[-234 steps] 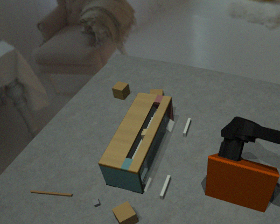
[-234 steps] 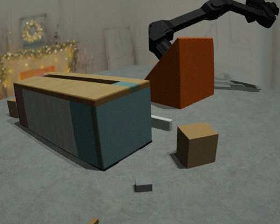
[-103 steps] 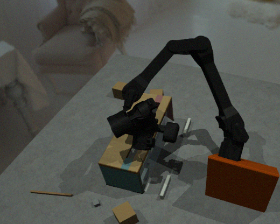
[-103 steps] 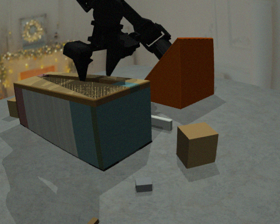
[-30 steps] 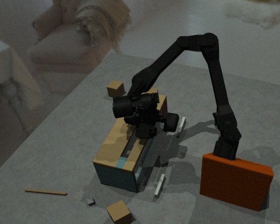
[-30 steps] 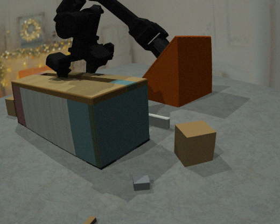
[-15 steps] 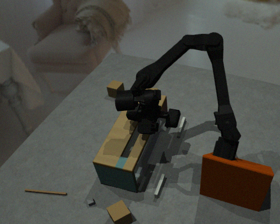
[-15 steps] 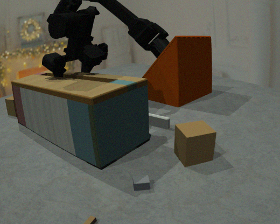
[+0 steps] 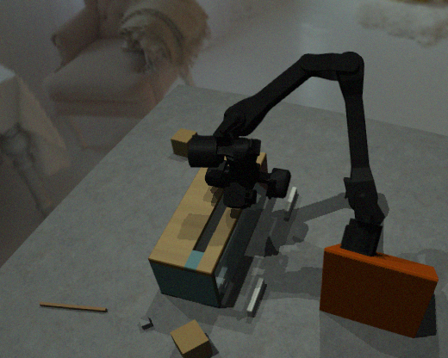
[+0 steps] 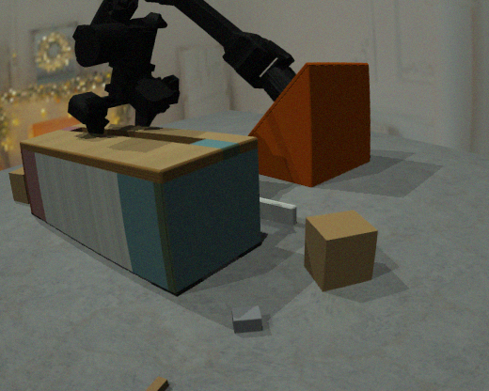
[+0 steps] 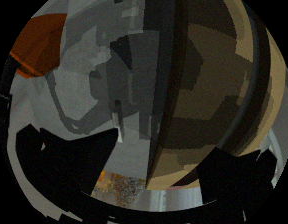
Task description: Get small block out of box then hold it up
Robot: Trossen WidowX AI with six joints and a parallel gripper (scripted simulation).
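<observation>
Now: the tan block 6 cm ahead of my gripper tip and 1 cm to the right of it. Also, from my gripper tip: box (1 cm ahead, 8 cm to the left, 3 cm below); then thin wooden stick (24 cm ahead, 44 cm to the left, 9 cm below); then grey piece (6 cm ahead, 38 cm to the left, 8 cm below).
</observation>
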